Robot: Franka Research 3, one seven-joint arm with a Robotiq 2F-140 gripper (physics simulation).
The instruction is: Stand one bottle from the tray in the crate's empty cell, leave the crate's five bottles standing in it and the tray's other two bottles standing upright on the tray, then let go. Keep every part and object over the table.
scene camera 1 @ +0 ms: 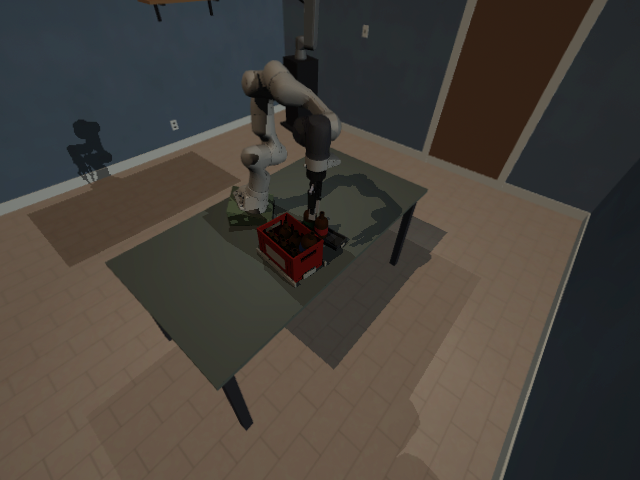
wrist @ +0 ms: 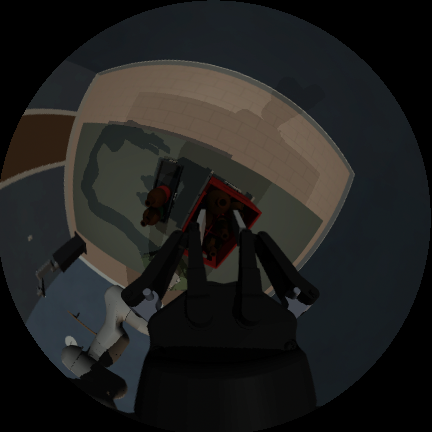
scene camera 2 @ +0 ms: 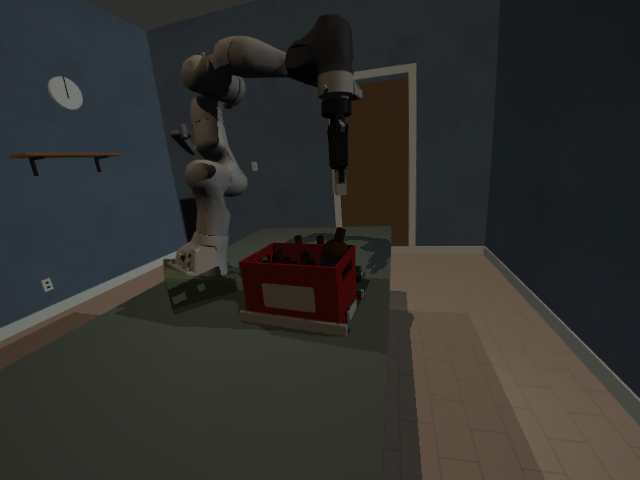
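The red crate (scene camera 1: pixel 306 266) (scene camera 2: pixel 325 289) (wrist: pixel 241 193) stands on the table with several dark bottles inside, crowded and partly hidden. One brown bottle (scene camera 1: pixel 308 241) (scene camera 2: pixel 334 251) (wrist: pixel 218 201) sits at the crate's tray-side corner. It stands higher than the others, and its neck leans in scene camera 2. Two bottles stand upright on the dark tray (scene camera 1: pixel 339 240) (wrist: pixel 176 192): a red-labelled one (scene camera 1: pixel 321 225) (wrist: pixel 157 197) and another (wrist: pixel 150 216) beside it. My gripper (scene camera 2: pixel 340 189) (wrist: pixel 218 216) is partly open and empty, pointing down above the leaning bottle, with a gap over its neck.
Pale strips (scene camera 2: pixel 292 321) lie along the crate's foot. The arm's base (scene camera 1: pixel 253 200) (scene camera 2: pixel 204 254) stands on a green block (scene camera 2: pixel 199 294) beside the crate. The long table edge (scene camera 2: pixel 388 330) runs close past the crate and tray.
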